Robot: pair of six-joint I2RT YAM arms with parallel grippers.
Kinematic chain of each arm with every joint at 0, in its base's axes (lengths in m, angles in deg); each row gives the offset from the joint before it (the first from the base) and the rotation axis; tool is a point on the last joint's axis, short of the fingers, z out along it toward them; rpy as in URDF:
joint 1: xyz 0 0 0.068 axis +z
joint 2: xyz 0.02 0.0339 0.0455 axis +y
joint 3: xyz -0.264 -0.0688 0 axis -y
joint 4: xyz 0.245 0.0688 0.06 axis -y
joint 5: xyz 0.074 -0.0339 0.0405 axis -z
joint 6: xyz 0.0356 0 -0.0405 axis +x
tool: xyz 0 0 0 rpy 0 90 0
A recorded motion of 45 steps. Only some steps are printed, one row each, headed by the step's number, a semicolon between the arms.
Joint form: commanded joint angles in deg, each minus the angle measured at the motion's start. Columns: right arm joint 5, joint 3, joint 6, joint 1, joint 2, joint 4; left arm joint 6, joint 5, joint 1, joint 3, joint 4, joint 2.
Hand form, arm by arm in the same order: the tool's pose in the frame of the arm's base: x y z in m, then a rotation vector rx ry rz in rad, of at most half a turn. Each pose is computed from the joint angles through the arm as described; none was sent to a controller.
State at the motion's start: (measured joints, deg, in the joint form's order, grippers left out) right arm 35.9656 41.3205 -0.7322 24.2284 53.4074 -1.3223; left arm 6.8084 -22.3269 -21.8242 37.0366 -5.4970 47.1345
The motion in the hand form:
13: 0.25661 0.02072 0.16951 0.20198 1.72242 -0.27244; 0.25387 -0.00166 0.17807 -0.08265 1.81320 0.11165
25: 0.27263 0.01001 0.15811 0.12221 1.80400 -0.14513; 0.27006 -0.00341 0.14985 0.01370 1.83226 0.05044
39: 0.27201 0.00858 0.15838 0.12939 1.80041 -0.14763; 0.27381 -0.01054 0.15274 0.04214 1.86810 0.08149
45: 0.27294 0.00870 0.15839 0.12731 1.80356 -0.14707; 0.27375 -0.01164 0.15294 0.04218 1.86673 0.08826
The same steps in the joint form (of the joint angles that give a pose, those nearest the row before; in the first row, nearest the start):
13: -11.06 -21.01 1.02 -16.27 28.60 53.16; -7.01 13.91 20.27 -15.47 46.15 29.15
25: -22.83 -18.31 1.97 -20.43 33.28 51.16; -5.02 19.73 20.76 -15.23 56.40 40.56
39: -22.78 -18.47 2.08 -20.71 33.12 51.35; -3.57 17.64 19.01 -13.48 51.84 39.83
45: -22.87 -18.22 2.04 -20.71 33.26 51.08; -3.46 17.09 18.71 -13.48 51.89 39.81

